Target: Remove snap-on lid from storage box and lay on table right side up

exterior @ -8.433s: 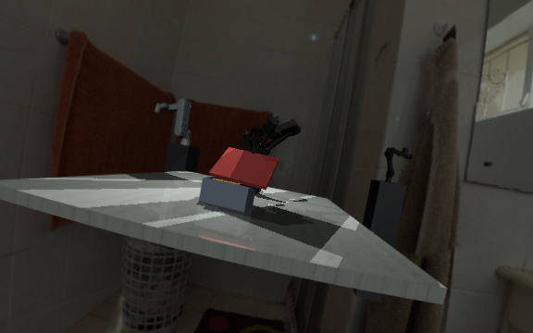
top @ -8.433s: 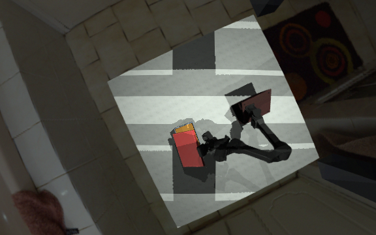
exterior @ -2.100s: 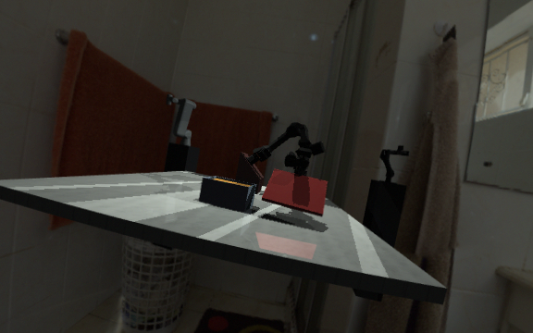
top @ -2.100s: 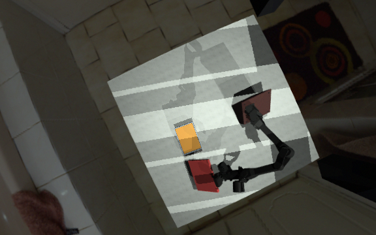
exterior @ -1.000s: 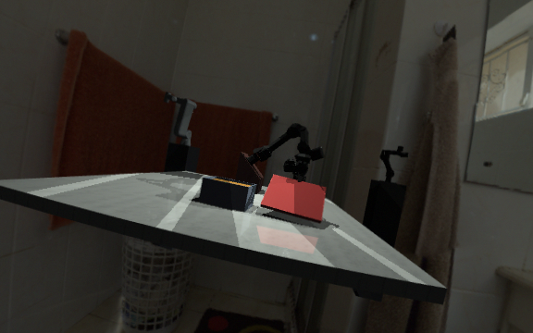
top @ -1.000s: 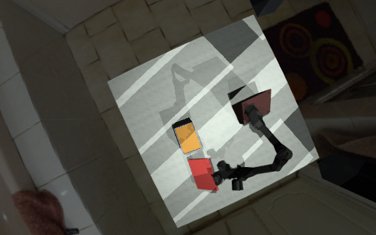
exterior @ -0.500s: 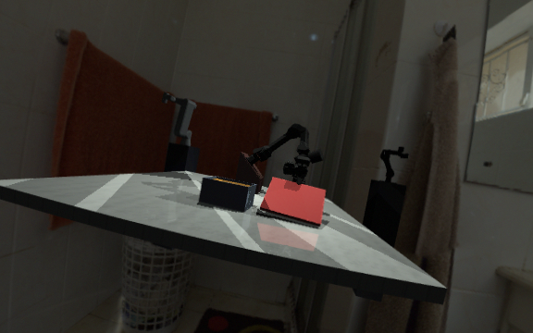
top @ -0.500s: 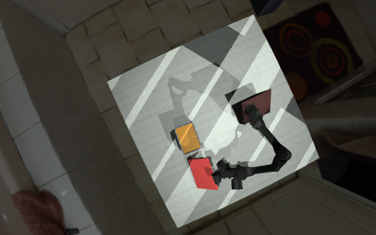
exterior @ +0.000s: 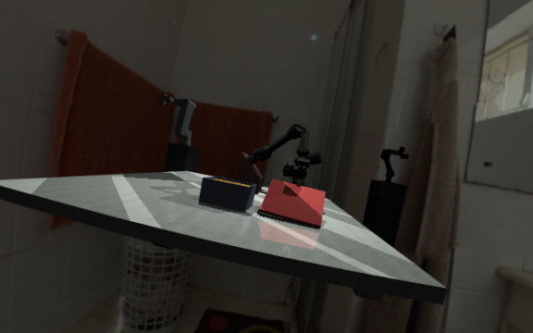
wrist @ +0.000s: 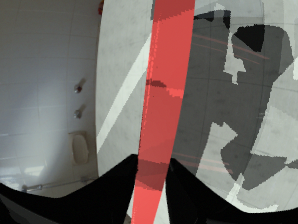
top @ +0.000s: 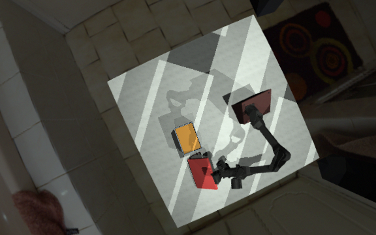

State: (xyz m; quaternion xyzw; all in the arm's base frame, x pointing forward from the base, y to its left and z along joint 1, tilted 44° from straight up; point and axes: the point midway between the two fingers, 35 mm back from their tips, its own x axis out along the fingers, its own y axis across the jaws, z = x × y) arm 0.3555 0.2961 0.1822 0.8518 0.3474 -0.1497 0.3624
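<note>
Right now my gripper tip is 6 cm short of the red lid, 5 cm above it and 1 cm to the left of it. Also, from my gripper tip: grey-blue storage box (29 cm to the right, 7 cm below, 7 cm ahead).
</note>
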